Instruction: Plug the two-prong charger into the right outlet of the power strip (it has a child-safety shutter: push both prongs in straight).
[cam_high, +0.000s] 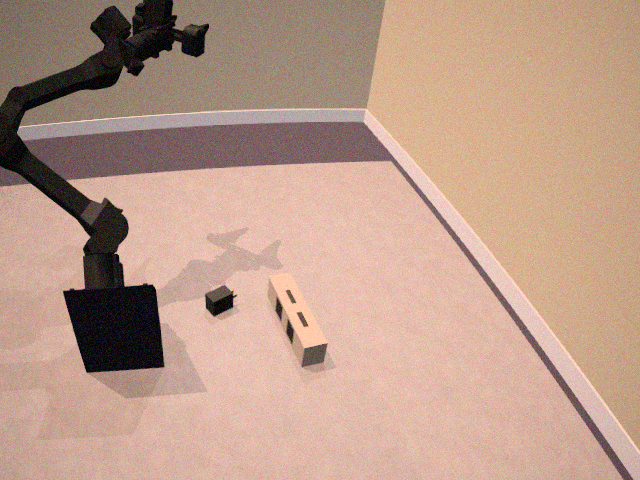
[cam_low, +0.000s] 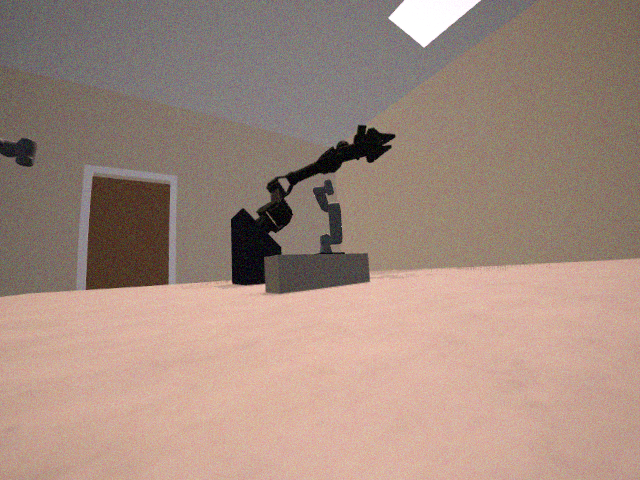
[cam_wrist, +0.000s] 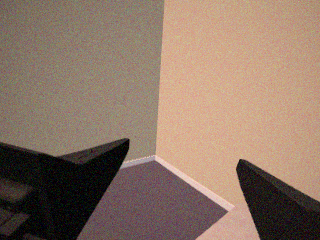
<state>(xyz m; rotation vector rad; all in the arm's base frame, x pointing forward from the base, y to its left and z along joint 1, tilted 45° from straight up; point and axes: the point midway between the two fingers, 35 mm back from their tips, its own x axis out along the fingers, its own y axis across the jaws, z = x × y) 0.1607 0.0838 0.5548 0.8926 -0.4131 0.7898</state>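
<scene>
Right now my gripper tip is 50 mm short of the charger, 380 mm to the left of it and 470 mm above it.
</scene>
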